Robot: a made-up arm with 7 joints.
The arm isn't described. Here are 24 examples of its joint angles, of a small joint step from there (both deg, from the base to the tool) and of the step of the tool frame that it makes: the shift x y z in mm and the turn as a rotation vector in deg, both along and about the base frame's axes.
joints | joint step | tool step
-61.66 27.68 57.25 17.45 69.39 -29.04 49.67 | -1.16 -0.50 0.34 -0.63 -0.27 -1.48 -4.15 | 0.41 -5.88 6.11 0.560 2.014 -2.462
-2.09 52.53 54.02 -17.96 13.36 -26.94 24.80 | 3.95 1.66 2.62 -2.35 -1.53 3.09 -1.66 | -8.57 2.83 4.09 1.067 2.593 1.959
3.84 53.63 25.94 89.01 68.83 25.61 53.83 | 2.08 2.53 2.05 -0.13 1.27 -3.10 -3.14 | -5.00 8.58 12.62 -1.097 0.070 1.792
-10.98 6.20 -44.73 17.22 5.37 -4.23 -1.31 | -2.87 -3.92 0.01 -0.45 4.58 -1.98 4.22 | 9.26 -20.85 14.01 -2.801 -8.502 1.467
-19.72 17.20 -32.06 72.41 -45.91 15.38 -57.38 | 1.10 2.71 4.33 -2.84 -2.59 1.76 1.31 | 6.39 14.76 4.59 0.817 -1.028 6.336
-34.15 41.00 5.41 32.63 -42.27 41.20 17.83 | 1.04 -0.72 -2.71 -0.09 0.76 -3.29 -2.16 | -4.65 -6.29 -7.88 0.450 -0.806 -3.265
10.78 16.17 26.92 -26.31 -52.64 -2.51 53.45 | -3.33 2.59 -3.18 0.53 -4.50 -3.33 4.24 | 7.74 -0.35 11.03 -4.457 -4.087 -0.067
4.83 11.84 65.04 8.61 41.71 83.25 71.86 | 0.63 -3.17 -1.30 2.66 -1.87 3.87 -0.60 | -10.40 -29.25 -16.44 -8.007 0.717 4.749
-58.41 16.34 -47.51 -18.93 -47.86 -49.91 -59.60 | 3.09 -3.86 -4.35 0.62 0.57 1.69 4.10 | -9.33 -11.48 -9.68 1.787 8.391 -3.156
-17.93 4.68 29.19 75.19 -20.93 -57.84 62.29 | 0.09 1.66 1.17 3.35 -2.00 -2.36 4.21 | -8.72 13.77 -1.90 1.794 1.767 7.595
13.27 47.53 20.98 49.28 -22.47 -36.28 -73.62 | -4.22 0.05 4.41 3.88 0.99 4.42 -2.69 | 11.64 11.67 0.05 -2.175 -0.267 4.745
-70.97 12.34 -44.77 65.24 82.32 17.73 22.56 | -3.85 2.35 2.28 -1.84 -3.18 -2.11 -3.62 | 13.47 -1.27 26.98 -3.985 -0.267 2.608
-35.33 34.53 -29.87 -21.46 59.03 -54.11 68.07 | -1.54 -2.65 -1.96 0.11 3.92 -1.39 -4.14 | 0.15 -8.99 -3.82 4.941 -3.734 -1.302
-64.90 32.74 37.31 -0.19 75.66 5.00 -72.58 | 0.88 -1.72 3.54 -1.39 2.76 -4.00 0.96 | -3.62 1.94 -6.18 1.841 -0.365 1.744
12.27 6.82 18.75 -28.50 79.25 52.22 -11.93 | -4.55 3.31 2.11 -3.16 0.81 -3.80 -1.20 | 26.69 7.03 26.00 4.686 -6.146 -5.202
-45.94 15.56 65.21 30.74 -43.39 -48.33 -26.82 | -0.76 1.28 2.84 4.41 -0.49 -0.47 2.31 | 0.35 9.32 -7.25 -6.043 0.018 2.447
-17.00 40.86 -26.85 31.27 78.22 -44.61 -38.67 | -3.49 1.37 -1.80 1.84 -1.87 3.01 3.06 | 18.28 6.25 4.14 -0.390 -4.705 2.147
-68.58 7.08 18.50 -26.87 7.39 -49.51 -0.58 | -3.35 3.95 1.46 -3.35 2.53 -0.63 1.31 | -6.35 2.61 7.36 0.286 -8.191 4.983
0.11 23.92 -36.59 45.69 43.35 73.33 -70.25 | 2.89 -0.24 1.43 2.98 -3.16 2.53 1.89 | -29.38 3.97 5.89 4.298 4.297 4.627
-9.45 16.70 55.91 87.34 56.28 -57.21 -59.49 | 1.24 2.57 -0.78 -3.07 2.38 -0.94 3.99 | -5.20 17.67 -0.29 7.018 -1.860 -1.016
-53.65 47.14 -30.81 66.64 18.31 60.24 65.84 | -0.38 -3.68 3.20 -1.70 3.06 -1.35 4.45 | 16.71 -22.20 -9.53 1.470 -2.589 -5.620
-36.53 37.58 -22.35 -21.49 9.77 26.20 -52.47 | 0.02 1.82 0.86 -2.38 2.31 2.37 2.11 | 1.82 6.00 4.53 1.845 -3.953 3.684
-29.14 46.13 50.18 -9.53 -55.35 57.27 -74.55 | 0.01 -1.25 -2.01 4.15 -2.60 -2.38 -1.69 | 5.27 3.72 -9.65 -4.902 0.186 -3.288
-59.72 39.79 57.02 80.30 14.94 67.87 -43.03 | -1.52 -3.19 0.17 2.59 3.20 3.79 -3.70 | -2.10 -28.40 -8.13 -7.153 3.324 -4.541
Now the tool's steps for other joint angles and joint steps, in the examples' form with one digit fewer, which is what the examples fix.
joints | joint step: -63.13 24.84 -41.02 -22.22 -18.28 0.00 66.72 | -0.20 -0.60 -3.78 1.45 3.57 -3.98 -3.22
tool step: -7.0 -4.7 -11.1 3.58 -3.98 -4.31
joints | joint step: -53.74 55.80 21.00 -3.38 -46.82 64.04 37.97 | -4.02 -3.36 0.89 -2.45 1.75 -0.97 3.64
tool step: 0.6 -15.2 18.7 -0.63 -6.55 1.34
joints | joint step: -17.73 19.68 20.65 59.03 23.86 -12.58 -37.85 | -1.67 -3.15 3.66 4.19 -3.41 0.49 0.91
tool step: 4.1 -16.5 -3.4 -6.05 0.20 7.26
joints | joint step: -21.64 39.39 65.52 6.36 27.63 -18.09 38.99 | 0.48 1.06 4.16 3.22 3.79 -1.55 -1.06
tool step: -8.9 16.4 -5.3 0.12 2.67 4.50
